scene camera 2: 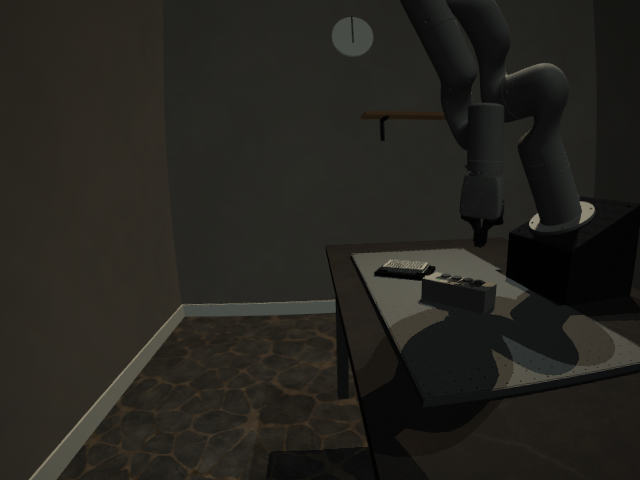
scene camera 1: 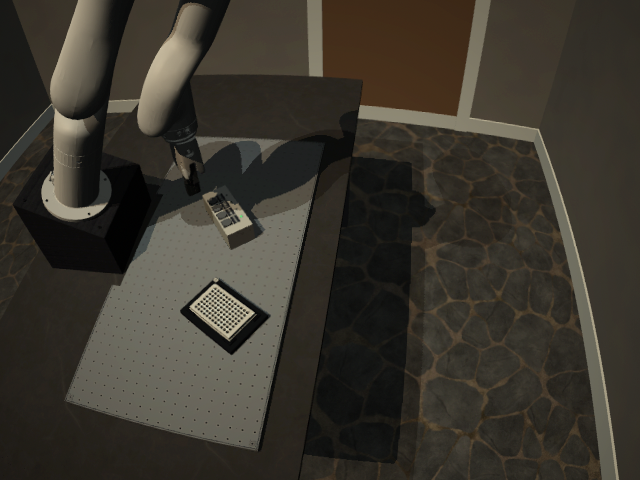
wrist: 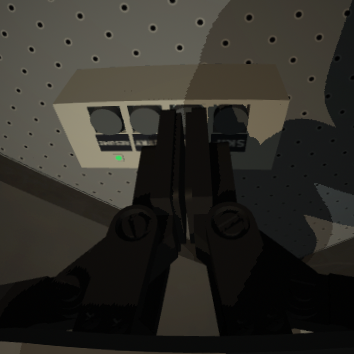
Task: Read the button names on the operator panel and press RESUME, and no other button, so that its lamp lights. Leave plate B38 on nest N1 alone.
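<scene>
The operator panel (scene camera 1: 240, 238) (scene camera 2: 454, 296) (wrist: 175, 85) is a beige box with four round grey buttons. In the wrist view its labels are upside down. The RESUME button (wrist: 106, 121) is leftmost, and the lamp (wrist: 118, 158) (scene camera 1: 240, 215) by its label glows green. Beside it is the RETRY button (wrist: 145, 121), its label partly covered; the SKIP button (wrist: 230, 120) is rightmost. The fingers largely hide the button between them. My gripper (scene camera 1: 192, 190) (scene camera 2: 480, 243) (wrist: 186, 137) is shut and empty, raised clear of the panel. Plate B38 (scene camera 1: 222, 311) (scene camera 2: 405, 266) sits on black nest N1 (scene camera 1: 232, 347).
The perforated board (scene camera 1: 170, 392) (scene camera 2: 578, 356) carries the panel and nest on the dark table (scene camera 1: 289, 413). The arm's black base block (scene camera 1: 77, 242) (scene camera 2: 542, 268) stands beside the board. A wall shelf (scene camera 2: 408, 115) and a round clock (scene camera 2: 352, 36) are behind.
</scene>
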